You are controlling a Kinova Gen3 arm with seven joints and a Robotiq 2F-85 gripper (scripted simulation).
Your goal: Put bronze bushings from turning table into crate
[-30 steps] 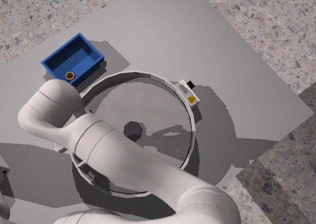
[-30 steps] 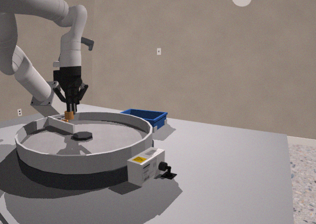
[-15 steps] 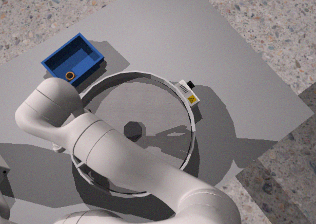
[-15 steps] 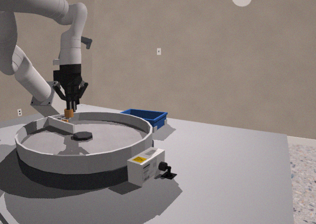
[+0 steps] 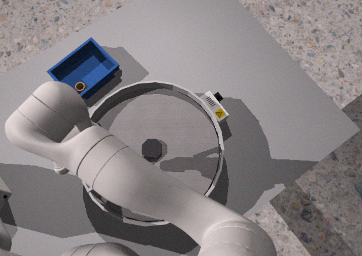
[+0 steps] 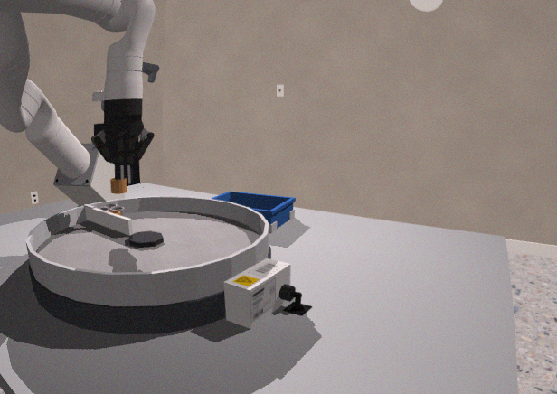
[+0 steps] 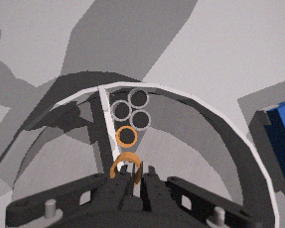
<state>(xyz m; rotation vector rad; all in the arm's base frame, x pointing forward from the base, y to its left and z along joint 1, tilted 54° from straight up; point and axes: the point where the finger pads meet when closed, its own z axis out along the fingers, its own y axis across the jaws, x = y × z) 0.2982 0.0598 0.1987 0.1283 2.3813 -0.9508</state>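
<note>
My gripper is now 32 cm to the right of the blue crate, 13 cm above it and 8 cm short of it. The rest, counted from my hand: round turning table 10 cm below, 9 cm ahead, 4 cm to the right.
</note>
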